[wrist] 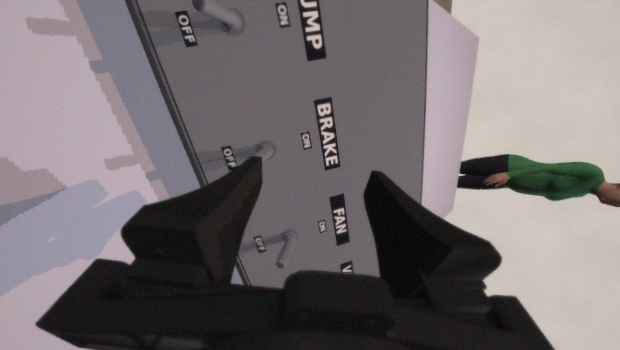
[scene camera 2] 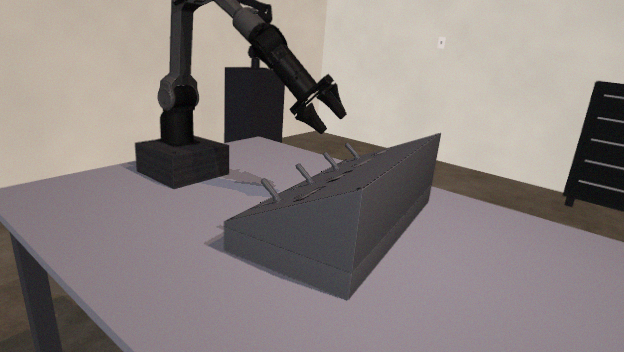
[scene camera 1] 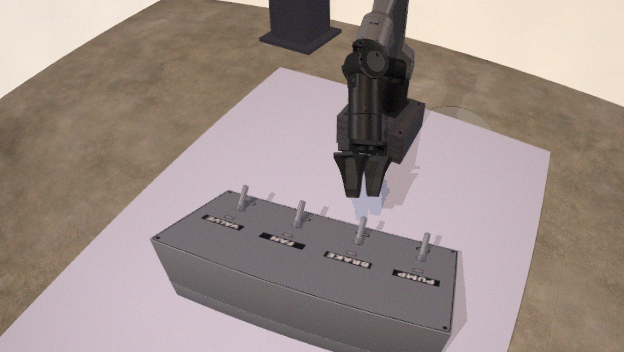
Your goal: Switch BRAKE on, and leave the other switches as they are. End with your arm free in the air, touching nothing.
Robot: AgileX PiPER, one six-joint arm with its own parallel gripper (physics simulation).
Path:
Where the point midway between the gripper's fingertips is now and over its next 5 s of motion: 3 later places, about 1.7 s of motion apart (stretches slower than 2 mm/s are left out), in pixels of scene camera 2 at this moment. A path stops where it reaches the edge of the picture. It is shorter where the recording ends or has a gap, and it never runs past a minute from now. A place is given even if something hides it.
My gripper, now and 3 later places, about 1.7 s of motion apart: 333,124; 347,121; 360,145; 375,102

